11 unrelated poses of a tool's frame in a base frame.
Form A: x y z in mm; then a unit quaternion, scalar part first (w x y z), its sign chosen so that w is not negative.
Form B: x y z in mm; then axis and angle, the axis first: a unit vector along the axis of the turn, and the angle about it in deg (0 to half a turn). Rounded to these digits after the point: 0 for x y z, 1 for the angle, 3 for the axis.
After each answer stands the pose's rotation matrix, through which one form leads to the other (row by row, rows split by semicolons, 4 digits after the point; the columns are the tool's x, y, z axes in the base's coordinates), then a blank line. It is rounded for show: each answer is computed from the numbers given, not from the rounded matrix.
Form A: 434 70 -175 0.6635 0.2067 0.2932 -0.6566
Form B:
434 70 -175 0.276 0.392 -0.878 96.9
-0.0341 0.9925 0.1176; -0.7501 0.0523 -0.6593; -0.6605 -0.1107 0.7426

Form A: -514 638 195 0.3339 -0.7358 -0.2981 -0.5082
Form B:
-514 638 195 -0.781 -0.316 -0.539 141.0
0.3058 0.7780 0.5488; 0.0993 -0.5993 0.7943; 0.9469 -0.1884 -0.2605

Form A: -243 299 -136 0.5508 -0.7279 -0.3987 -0.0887
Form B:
-243 299 -136 -0.872 -0.478 -0.106 113.2
0.6664 0.6781 -0.3101; 0.4827 -0.0754 0.8725; 0.5683 -0.7311 -0.3775

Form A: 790 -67 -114 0.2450 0.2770 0.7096 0.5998
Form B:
790 -67 -114 0.286 0.732 0.619 151.6
-0.7265 0.0992 0.6800; 0.6870 0.1271 0.7155; -0.0154 0.9869 -0.1605

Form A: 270 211 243 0.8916 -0.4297 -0.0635 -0.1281
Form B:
270 211 243 -0.949 -0.140 -0.283 53.9
0.9591 0.2830 -0.0031; -0.1739 0.5979 0.7825; 0.2233 -0.7499 0.6227

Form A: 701 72 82 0.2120 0.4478 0.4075 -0.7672
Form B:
701 72 82 0.458 0.417 -0.785 155.5
-0.5091 0.6902 -0.5143; 0.0397 -0.5781 -0.8150; -0.8598 -0.4353 0.2669

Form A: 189 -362 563 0.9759 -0.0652 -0.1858 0.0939
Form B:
189 -362 563 -0.299 -0.852 0.430 25.2
0.9133 -0.1591 -0.3749; 0.2075 0.9739 0.0924; 0.3504 -0.1622 0.9225

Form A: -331 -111 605 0.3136 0.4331 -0.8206 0.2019
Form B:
-331 -111 605 0.456 -0.864 0.213 143.4
-0.4282 -0.8374 -0.3398; -0.5841 0.5434 -0.6030; 0.6895 -0.0597 -0.7218

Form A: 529 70 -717 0.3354 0.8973 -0.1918 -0.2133
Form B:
529 70 -717 0.953 -0.204 -0.226 140.8
0.8354 -0.2011 -0.5115; -0.4873 -0.7014 -0.5201; -0.2541 0.6838 -0.6840

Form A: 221 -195 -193 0.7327 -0.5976 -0.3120 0.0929
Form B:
221 -195 -193 -0.878 -0.458 0.137 85.8
0.7880 0.2368 -0.5683; 0.5091 0.2685 0.8178; 0.3462 -0.9337 0.0910

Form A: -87 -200 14 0.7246 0.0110 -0.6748 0.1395
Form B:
-87 -200 14 0.016 -0.979 0.202 87.1
0.0504 -0.2170 -0.9749; 0.1873 0.9608 -0.2042; 0.9810 -0.1723 0.0890

